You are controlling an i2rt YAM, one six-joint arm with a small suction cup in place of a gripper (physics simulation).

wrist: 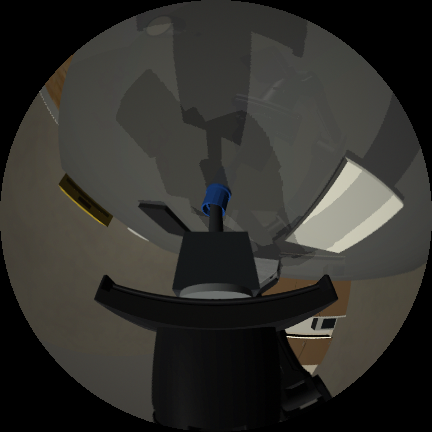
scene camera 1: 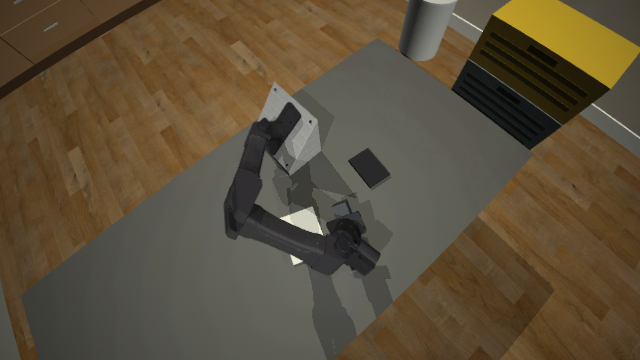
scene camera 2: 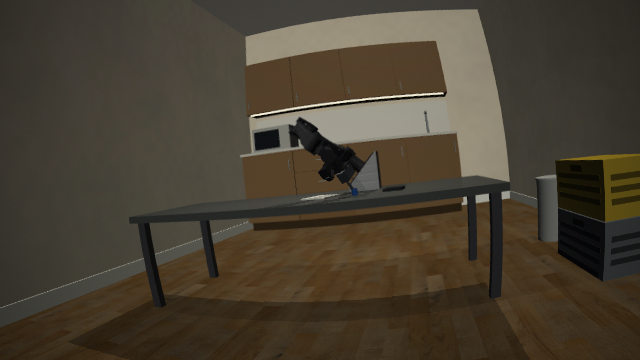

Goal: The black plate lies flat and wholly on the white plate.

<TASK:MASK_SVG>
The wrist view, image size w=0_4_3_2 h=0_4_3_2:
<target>my suction cup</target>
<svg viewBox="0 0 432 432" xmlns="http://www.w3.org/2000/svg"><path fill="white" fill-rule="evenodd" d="M211 183L205 190L205 197L201 204L202 212L209 216L208 231L184 231L172 284L172 290L176 296L156 294L121 286L114 283L107 274L104 274L95 293L94 300L118 316L145 329L156 331L152 363L151 402L155 412L155 419L160 424L195 431L201 428L232 428L233 431L274 424L280 416L281 382L276 331L288 328L311 317L332 304L338 297L328 274L324 274L315 284L280 293L256 296L260 286L248 232L223 231L222 216L225 213L231 192L223 184Z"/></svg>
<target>black plate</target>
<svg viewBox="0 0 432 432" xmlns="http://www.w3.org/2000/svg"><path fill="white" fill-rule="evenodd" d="M138 204L138 207L168 233L183 236L184 231L190 231L167 205Z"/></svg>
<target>white plate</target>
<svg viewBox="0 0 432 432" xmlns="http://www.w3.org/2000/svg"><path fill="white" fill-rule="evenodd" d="M403 203L376 176L349 158L344 157L326 188L302 219L285 236L285 241L340 252L381 226L403 206Z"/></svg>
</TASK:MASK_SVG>
